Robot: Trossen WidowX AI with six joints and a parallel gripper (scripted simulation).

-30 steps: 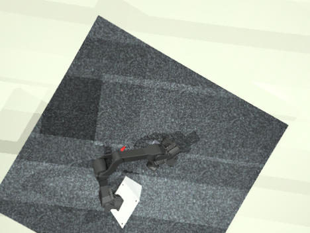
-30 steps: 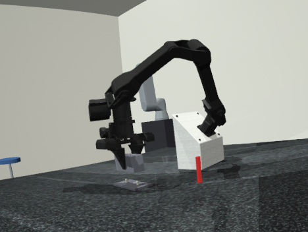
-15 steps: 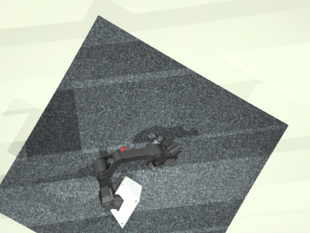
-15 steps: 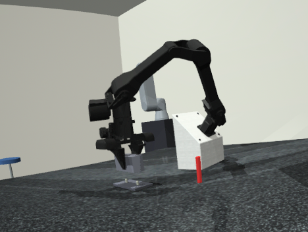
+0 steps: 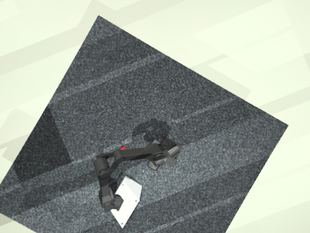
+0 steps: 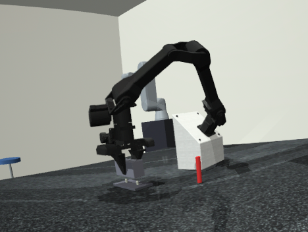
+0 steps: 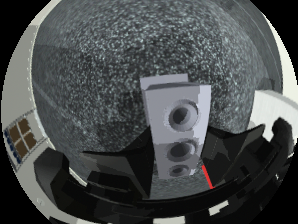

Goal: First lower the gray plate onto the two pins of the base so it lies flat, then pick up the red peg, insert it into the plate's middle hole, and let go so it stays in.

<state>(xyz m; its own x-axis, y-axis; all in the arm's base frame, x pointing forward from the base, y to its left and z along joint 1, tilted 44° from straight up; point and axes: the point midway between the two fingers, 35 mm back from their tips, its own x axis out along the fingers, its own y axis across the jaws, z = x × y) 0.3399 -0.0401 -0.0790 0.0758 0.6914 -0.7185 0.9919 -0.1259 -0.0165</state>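
Now: the base 4 cm below my gripper tip. Also, from my gripper tip: gray plate 3 cm above; then red peg 20 cm to the left, 9 cm behind.
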